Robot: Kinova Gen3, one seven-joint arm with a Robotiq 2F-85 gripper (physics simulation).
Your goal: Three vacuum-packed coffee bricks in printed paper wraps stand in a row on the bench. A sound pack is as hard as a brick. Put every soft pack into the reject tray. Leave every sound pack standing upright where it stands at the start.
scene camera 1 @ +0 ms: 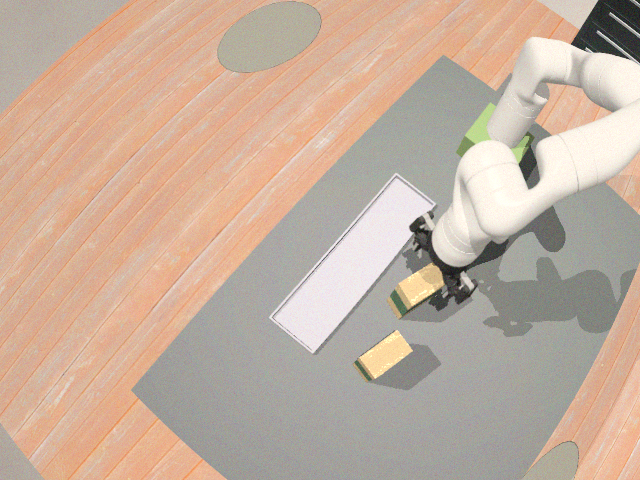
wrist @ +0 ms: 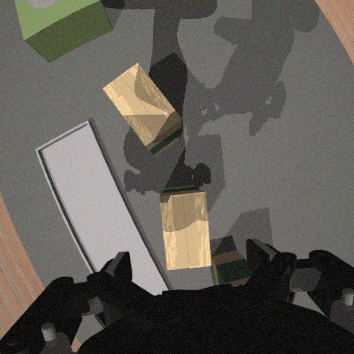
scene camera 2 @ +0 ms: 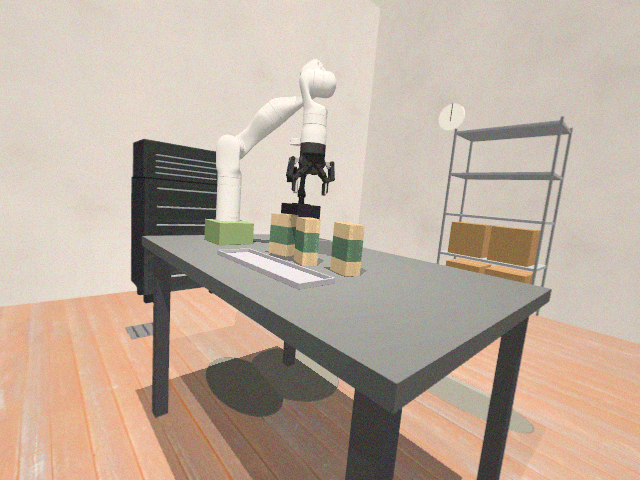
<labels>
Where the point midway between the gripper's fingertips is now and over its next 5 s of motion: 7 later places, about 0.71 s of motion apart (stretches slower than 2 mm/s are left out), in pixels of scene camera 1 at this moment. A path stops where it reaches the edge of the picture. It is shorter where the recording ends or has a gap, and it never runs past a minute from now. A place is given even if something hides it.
My gripper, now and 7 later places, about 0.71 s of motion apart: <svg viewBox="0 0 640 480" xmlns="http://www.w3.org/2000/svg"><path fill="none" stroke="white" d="M432 270L432 270L432 270L437 250L470 210L478 218L475 226L469 230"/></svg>
</labels>
